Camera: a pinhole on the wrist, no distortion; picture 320 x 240 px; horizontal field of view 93.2 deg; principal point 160.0 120.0 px. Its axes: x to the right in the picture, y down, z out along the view. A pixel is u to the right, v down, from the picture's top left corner.
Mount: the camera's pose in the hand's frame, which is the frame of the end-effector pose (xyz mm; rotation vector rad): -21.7 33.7 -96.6 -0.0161 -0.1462 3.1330
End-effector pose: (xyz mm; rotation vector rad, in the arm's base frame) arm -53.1 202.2 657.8 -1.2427 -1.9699 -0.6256
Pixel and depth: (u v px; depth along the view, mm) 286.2 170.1 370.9
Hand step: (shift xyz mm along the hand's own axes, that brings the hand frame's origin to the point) -335.5 -121.4 258.1
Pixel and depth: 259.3 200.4 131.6
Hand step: -109.8 -47.7 27.0
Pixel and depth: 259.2 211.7 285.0
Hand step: -212.3 -163.8 169.2
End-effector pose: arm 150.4 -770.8 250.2 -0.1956 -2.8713 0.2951
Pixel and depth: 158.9 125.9 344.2
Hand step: -22.9 -11.7 244.9
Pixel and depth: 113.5 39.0 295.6
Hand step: 66.8 163.2 213.4
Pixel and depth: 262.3 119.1 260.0
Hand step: -200.2 12.0 160.6
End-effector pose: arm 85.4 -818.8 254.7 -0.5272 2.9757 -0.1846
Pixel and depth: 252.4 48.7 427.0
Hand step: -286.0 195.8 344.7
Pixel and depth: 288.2 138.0 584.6
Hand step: -523.5 -87.2 474.0
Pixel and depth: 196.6 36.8 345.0
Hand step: -107.9 190.9 263.7
